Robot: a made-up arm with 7 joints. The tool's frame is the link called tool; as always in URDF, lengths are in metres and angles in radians. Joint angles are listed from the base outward. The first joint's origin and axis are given. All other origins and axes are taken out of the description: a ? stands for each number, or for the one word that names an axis. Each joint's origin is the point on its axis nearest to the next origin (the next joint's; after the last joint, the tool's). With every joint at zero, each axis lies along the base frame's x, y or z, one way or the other. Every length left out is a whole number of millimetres.
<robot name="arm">
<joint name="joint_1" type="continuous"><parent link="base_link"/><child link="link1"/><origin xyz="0.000 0.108 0.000" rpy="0.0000 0.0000 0.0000"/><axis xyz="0 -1 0"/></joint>
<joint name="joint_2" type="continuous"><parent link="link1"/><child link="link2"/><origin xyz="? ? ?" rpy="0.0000 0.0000 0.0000"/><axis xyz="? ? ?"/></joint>
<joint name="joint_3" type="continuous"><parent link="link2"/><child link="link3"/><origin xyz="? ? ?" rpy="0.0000 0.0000 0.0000"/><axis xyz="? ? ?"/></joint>
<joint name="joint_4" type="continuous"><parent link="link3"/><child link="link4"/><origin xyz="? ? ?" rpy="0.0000 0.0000 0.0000"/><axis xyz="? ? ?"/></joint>
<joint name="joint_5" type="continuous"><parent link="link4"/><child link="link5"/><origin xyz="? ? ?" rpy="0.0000 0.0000 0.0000"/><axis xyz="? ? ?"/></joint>
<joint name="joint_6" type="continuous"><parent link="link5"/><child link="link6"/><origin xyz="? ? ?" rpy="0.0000 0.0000 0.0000"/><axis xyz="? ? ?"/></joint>
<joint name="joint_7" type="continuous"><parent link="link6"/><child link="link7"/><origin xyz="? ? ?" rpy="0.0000 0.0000 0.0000"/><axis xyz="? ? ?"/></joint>
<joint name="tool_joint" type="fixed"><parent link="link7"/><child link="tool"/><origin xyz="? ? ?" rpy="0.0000 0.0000 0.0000"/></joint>
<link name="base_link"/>
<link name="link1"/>
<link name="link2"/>
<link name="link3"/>
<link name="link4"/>
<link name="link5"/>
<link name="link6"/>
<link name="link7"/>
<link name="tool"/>
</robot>
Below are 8 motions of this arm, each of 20 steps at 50 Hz.
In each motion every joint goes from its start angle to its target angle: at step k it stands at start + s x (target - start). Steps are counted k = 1, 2, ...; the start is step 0. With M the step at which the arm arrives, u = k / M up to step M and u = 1 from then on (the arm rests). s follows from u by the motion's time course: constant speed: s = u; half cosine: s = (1 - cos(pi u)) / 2; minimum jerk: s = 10 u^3 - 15 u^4 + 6 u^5.
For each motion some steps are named. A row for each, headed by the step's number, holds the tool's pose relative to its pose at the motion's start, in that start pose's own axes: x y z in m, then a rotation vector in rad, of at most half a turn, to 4 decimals.
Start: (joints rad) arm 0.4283 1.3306 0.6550 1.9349 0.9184 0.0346 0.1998
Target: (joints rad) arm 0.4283 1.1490 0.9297 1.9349 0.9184 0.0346 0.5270
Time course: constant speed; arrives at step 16
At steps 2, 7, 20:
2: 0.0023 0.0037 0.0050 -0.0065 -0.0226 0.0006
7: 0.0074 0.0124 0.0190 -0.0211 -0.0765 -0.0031
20: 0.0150 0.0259 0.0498 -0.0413 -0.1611 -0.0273

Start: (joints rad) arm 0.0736 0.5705 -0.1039 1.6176 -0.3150 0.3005 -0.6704
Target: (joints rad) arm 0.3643 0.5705 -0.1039 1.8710 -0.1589 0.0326 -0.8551
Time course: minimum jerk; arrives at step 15
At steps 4, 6, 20:
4: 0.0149 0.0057 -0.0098 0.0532 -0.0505 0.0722
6: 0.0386 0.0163 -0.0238 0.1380 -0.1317 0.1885
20: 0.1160 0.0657 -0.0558 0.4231 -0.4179 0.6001

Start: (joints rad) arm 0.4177 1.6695 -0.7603 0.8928 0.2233 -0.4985 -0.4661
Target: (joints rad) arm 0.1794 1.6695 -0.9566 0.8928 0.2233 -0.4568 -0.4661
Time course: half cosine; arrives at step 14
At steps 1, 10, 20:
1: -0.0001 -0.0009 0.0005 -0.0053 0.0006 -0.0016
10: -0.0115 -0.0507 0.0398 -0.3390 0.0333 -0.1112
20: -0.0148 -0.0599 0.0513 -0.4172 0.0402 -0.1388

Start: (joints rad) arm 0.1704 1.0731 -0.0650 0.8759 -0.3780 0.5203 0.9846
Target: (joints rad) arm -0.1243 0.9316 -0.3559 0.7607 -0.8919 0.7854 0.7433
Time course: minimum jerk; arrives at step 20
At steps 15, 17, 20:
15: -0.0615 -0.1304 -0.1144 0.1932 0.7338 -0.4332
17: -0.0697 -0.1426 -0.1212 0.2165 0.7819 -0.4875
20: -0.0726 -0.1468 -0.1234 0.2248 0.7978 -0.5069

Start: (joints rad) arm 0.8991 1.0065 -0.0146 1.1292 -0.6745 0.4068 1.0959
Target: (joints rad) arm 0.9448 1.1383 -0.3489 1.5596 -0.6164 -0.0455 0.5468
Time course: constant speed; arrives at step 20
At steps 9, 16, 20:
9: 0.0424 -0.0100 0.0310 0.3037 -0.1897 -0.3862
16: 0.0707 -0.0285 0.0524 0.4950 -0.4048 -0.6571
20: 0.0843 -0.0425 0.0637 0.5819 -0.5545 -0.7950

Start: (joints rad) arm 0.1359 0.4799 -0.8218 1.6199 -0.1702 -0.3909 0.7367
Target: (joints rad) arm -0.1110 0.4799 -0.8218 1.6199 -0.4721 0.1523 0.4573
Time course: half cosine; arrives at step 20
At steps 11, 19, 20:
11: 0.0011 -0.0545 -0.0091 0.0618 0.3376 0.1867
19: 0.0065 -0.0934 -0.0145 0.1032 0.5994 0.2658
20: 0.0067 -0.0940 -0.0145 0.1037 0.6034 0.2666

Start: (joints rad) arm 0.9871 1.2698 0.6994 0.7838 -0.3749 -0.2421 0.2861
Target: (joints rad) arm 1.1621 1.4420 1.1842 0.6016 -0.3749 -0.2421 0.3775
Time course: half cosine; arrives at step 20
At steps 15, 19, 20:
15: -0.0441 0.1153 0.0455 0.3813 0.0647 0.3176
19: -0.0519 0.1288 0.0558 0.4399 0.0636 0.3770
20: -0.0522 0.1294 0.0562 0.4424 0.0635 0.3796

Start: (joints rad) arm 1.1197 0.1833 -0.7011 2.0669 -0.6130 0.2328 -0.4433
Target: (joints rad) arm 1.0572 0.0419 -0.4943 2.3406 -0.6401 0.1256 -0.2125
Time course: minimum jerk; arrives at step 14
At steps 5, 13, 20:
5: 0.0126 0.0140 -0.0053 0.0347 -0.0415 0.0412
13: 0.0457 0.0609 -0.0092 0.1479 -0.1747 0.1080
20: 0.0458 0.0611 -0.0092 0.1484 -0.1753 0.1081

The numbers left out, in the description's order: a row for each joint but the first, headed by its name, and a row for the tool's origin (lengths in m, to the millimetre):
joint_2: xyz 0.000 0.000 0.000, axis 1 0 0
joint_3: xyz 0.000 0.000 -0.300, axis 0 0 1
joint_4: xyz 0.000 0.000 0.000, axis 0 -1 0
joint_5: xyz 0.000 0.000 -0.263, axis 0 0 1
joint_6: xyz 0.000 0.000 0.000, axis 0 1 0
joint_7: xyz 0.000 0.000 0.000, axis -1 0 0
tool: xyz 0.000 0.000 0.000

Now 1 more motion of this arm.
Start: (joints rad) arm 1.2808 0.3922 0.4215 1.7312 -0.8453 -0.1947 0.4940
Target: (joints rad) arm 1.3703 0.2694 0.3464 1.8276 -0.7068 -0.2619 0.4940
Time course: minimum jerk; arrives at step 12
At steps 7, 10, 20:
7: 0.0358 0.0027 -0.0120 0.0917 -0.1781 0.1015
10: 0.0530 0.0054 -0.0167 0.1382 -0.2646 0.1478
20: 0.0550 0.0058 -0.0172 0.1436 -0.2745 0.1530

